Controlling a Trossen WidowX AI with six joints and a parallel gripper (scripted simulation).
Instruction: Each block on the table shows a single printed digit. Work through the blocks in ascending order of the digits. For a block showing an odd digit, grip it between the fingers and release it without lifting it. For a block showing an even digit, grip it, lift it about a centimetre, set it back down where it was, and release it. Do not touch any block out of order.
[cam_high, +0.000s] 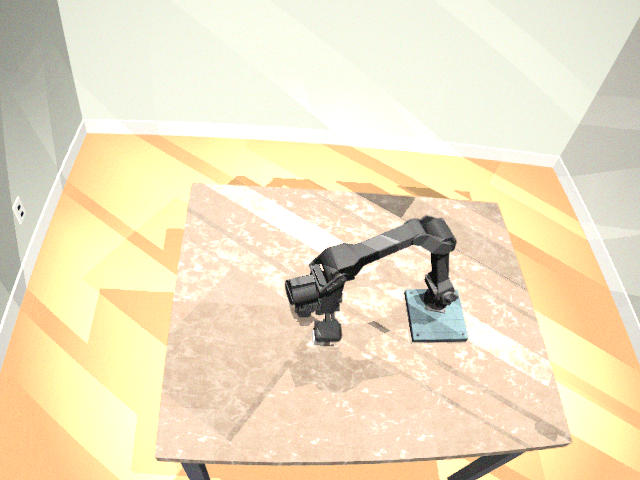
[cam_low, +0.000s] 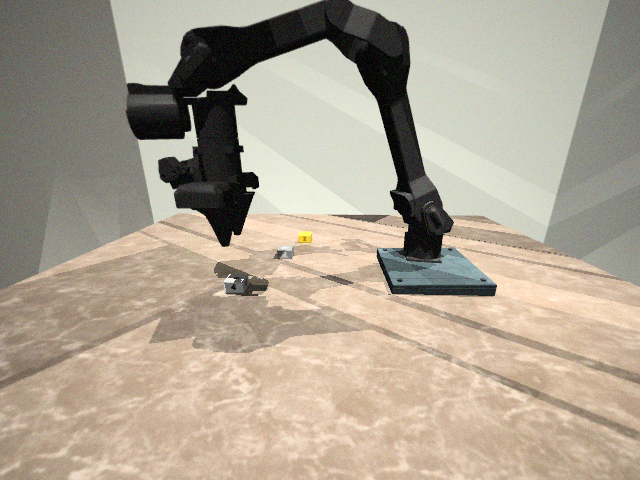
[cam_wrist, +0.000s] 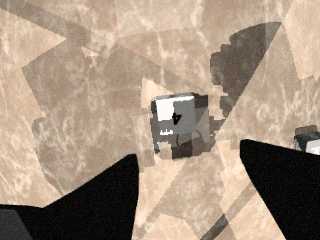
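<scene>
Right now the grey block is 3 cm behind my gripper tip, 16 cm to the right of it and 8 cm below it. From my gripper tip the other things lie so: white block printed 4: 8 cm below; yellow block: 4 cm behind, 28 cm to the right, 8 cm below.
</scene>
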